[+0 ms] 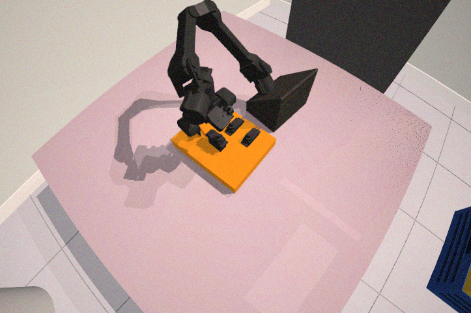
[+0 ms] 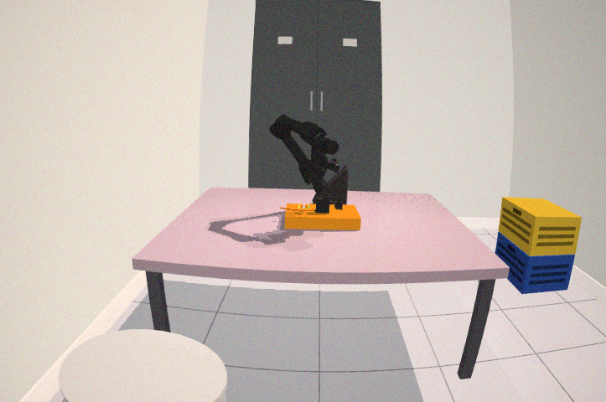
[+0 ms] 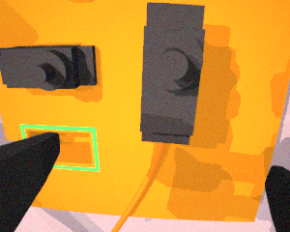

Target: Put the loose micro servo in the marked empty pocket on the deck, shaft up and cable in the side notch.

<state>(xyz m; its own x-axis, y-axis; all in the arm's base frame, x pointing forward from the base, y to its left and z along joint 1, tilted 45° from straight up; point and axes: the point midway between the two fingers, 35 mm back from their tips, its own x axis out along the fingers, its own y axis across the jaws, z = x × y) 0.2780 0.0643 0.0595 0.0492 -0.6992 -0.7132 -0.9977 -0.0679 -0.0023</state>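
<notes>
My gripper tip is now 1 cm short of the orange deck, 2 cm to the right of it and 12 cm above it.
</notes>
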